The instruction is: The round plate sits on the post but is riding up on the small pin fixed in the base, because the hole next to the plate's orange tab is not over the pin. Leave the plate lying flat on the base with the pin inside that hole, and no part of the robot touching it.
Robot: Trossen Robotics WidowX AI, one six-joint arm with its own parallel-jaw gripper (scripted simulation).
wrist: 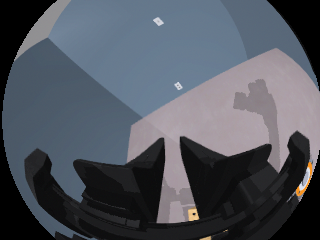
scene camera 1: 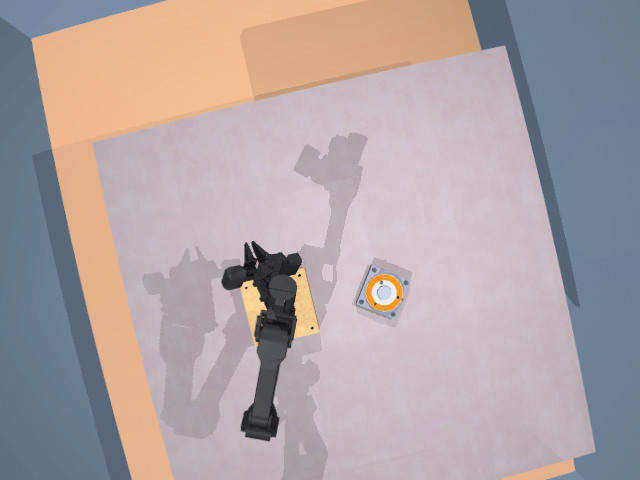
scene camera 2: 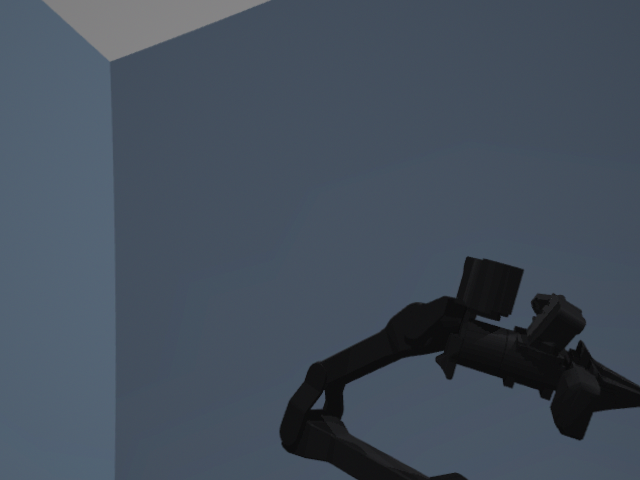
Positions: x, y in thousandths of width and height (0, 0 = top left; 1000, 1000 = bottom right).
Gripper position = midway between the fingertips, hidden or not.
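Gripper, mine (scene camera 1: 388, 505), (wrist: 539, 590). Grey square base (scene camera 1: 566, 628).
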